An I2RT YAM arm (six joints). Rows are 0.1 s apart.
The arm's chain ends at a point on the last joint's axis. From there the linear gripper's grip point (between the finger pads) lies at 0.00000 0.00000 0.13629 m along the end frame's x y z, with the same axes.
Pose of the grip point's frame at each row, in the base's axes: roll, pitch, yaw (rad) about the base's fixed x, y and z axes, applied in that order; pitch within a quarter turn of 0, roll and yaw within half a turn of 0; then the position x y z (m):
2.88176, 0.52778, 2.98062, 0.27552, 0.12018, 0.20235
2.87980, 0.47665, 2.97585, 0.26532, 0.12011, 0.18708
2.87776, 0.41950, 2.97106, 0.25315, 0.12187, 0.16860
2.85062, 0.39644, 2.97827, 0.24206, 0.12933, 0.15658
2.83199, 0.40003, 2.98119, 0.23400, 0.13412, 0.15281
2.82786, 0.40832, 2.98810, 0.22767, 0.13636, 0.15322
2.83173, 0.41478, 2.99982, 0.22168, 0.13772, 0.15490
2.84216, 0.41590, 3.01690, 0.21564, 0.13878, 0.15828
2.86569, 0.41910, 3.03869, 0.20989, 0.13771, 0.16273
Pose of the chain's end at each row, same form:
2.88176, 0.52778, 2.98062, 0.20443, 0.09625, 0.31614
2.87980, 0.47665, 2.97585, 0.19993, 0.09528, 0.30405
2.87776, 0.41950, 2.97106, 0.19431, 0.09594, 0.28877
2.85062, 0.39644, 2.97827, 0.18596, 0.09895, 0.27701
2.83199, 0.40003, 2.98119, 0.17746, 0.10120, 0.27237
2.82786, 0.40832, 2.98810, 0.17037, 0.10266, 0.27220
2.83173, 0.41478, 2.99982, 0.16403, 0.10397, 0.27369
2.84216, 0.41590, 3.01690, 0.15844, 0.10543, 0.27740
2.86569, 0.41910, 3.03869, 0.15299, 0.10626, 0.28252

